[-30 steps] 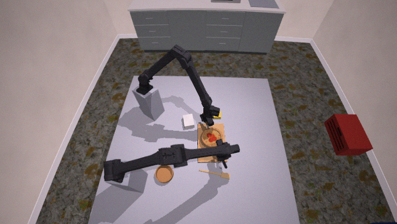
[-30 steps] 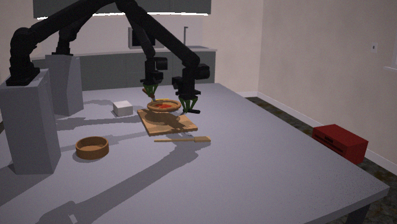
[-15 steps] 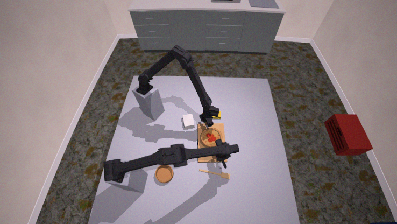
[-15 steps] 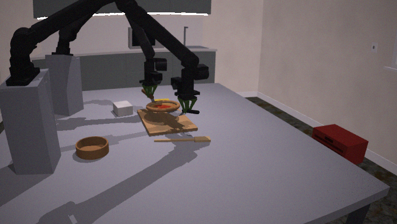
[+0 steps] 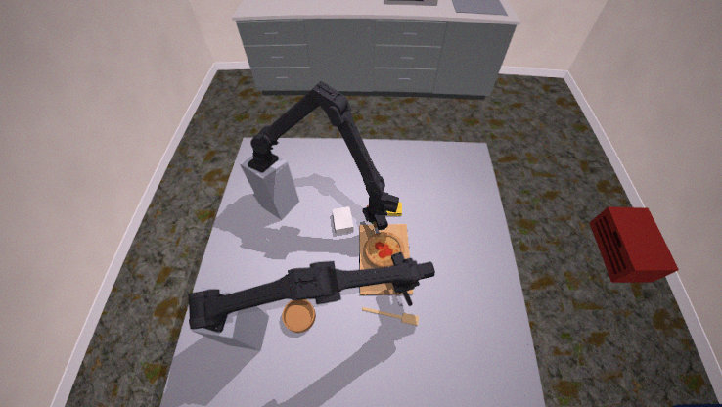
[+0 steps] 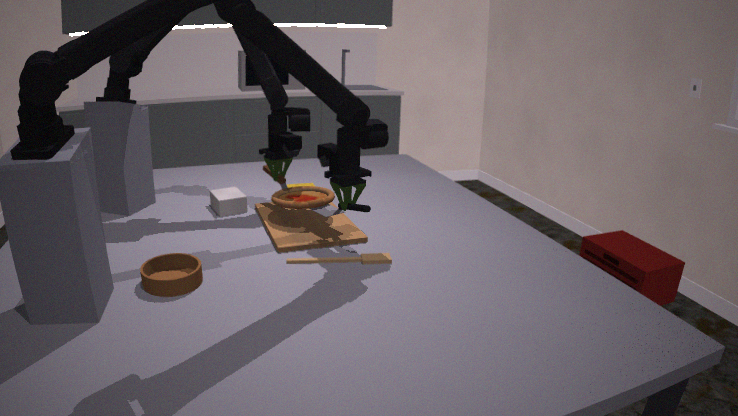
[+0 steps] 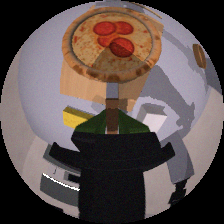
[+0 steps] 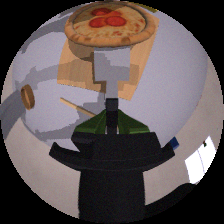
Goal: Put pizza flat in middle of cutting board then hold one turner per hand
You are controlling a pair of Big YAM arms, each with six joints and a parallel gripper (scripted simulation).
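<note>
The wooden spatula lies 10 cm to the right of my right hand, 10 cm below it and 2 cm behind it. The rest, counted from my right hand: black-handled turner 1 cm to the left, 1 cm below; then pizza 19 cm to the left, 8 cm behind, 3 cm below; then wooden cutting board 17 cm to the left, 10 cm below, 8 cm behind.
</note>
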